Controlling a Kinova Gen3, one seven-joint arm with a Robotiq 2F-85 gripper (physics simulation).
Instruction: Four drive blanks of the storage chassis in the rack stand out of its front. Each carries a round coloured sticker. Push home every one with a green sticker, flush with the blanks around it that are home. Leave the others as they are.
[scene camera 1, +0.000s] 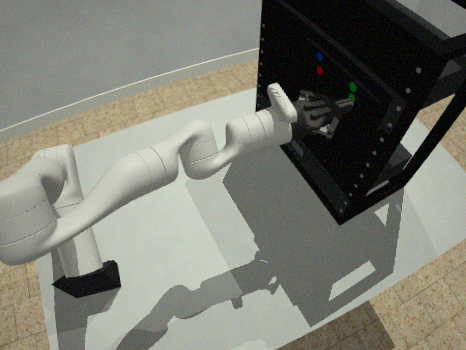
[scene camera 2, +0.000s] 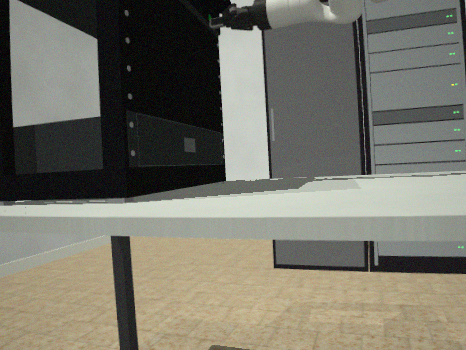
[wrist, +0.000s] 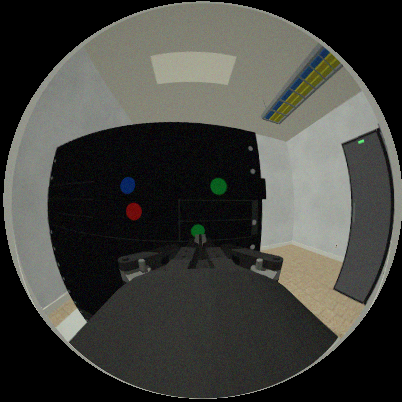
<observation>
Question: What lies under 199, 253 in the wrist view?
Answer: My gripper.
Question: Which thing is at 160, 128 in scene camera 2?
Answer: A black rack.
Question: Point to a black rack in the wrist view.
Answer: At 126, 189
</observation>
